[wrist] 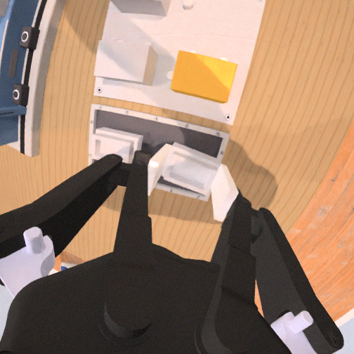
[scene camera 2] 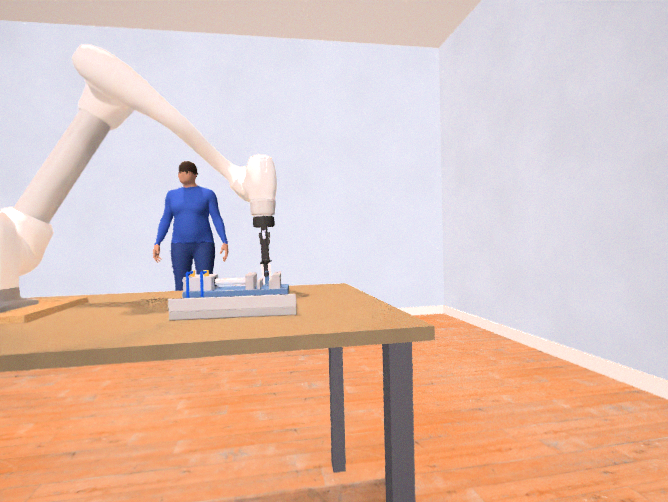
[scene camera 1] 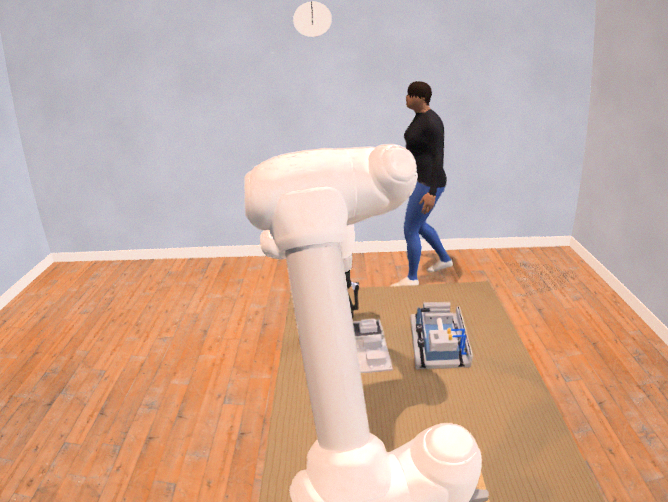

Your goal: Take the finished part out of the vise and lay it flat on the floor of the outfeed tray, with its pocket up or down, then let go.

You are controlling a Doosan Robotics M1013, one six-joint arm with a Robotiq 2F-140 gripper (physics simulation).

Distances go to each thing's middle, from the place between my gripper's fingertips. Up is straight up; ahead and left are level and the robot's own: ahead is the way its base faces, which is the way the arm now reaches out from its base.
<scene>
Right now the vise [scene camera 2: 237,290] is 60 mm behind my hand and 350 mm to the right of it.
</scene>
